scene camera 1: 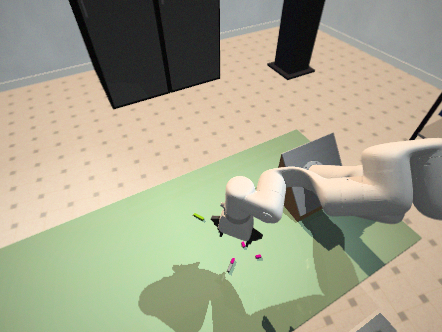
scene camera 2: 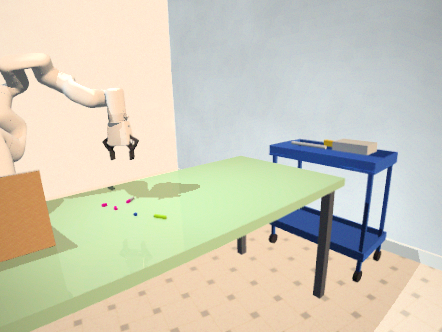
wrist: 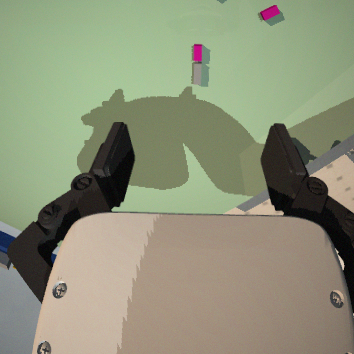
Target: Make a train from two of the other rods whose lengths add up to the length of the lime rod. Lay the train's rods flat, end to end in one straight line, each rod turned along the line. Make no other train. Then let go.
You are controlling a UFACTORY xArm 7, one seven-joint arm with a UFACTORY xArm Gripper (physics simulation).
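Frame: origin at the arm's base, x ahead, y left, z up, level; centimetres.
Seen in the pictures: gripper, between the fingertips: (scene camera 1: 235, 238) (scene camera 2: 122, 159) (wrist: 197, 139); arm's base, origin of its link: (scene camera 2: 5, 201).
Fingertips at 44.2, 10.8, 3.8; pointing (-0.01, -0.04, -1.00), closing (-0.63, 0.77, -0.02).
Offsets run from my fingertips to a thing's top centre, as dx, dy, dz. Level surfaces: height alone.
The lime rod {+3.3, -24.3, -18.3} (scene camera 1: 198, 217) (scene camera 2: 160, 216) lies flat, apart from the others. One magenta rod {+0.1, -0.3, -18.3} (scene camera 1: 232, 261) (scene camera 2: 128, 201) (wrist: 198, 52) and a grey rod {+2.4, +1.6, -18.3} (scene camera 1: 230, 268) (scene camera 2: 132, 199) (wrist: 197, 74) lie flat, end to end in one straight line, with their ends seeming to meet. A second magenta rod {-9.6, +3.0, -18.3} (scene camera 1: 258, 256) (scene camera 2: 104, 204) (wrist: 270, 12) and a third magenta rod {-7.0, -4.1, -18.3} (scene camera 1: 243, 244) (scene camera 2: 115, 208) lie apart from that line. A small blue rod {-3.0, -15.7, -18.3} (scene camera 2: 135, 214) lies between the third magenta rod and the lime rod. My gripper (scene camera 1: 234, 239) (scene camera 2: 122, 158) (wrist: 197, 139) is wide open and empty, high above the table.
The rods lie on the green table {dz -19.3} (scene camera 1: 125, 225) (scene camera 2: 225, 200). The arm's angled base block (scene camera 1: 292, 200) (scene camera 2: 25, 215) stands at one end of the table. A blue cart (scene camera 2: 320, 156) stands beyond the other end. The arm's shadow falls on the table.
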